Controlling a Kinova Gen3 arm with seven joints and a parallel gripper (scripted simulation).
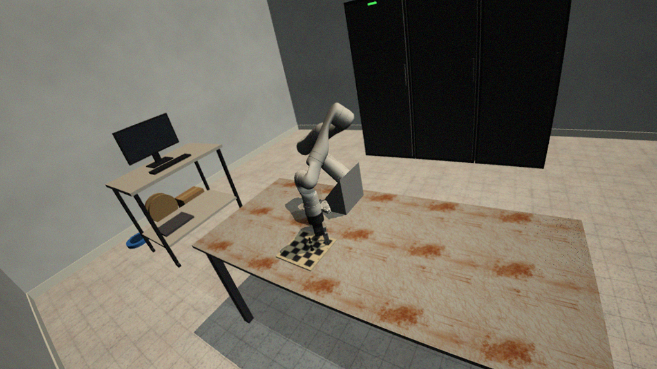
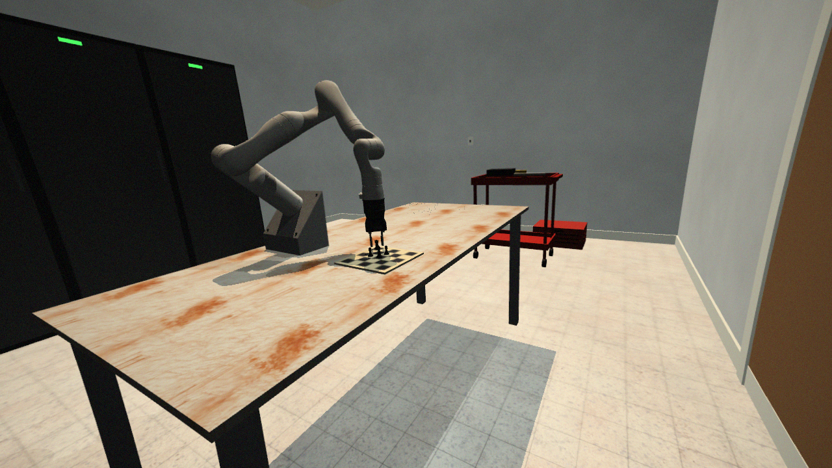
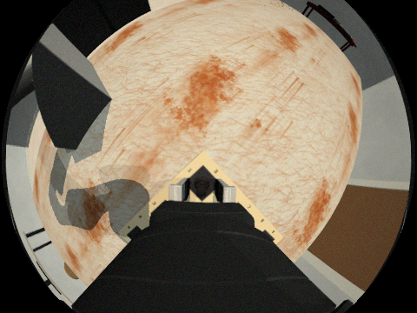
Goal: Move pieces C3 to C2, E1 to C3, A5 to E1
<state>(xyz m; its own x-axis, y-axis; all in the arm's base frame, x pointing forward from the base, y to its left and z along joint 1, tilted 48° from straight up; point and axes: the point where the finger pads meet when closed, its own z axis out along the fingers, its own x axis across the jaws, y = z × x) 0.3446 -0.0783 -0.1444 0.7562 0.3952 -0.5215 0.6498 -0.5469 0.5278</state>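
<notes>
The black piece lies 1 cm below my hand. Round my hand: chessboard 8 cm to the right, 7 cm ahead, 3 cm below.
</notes>
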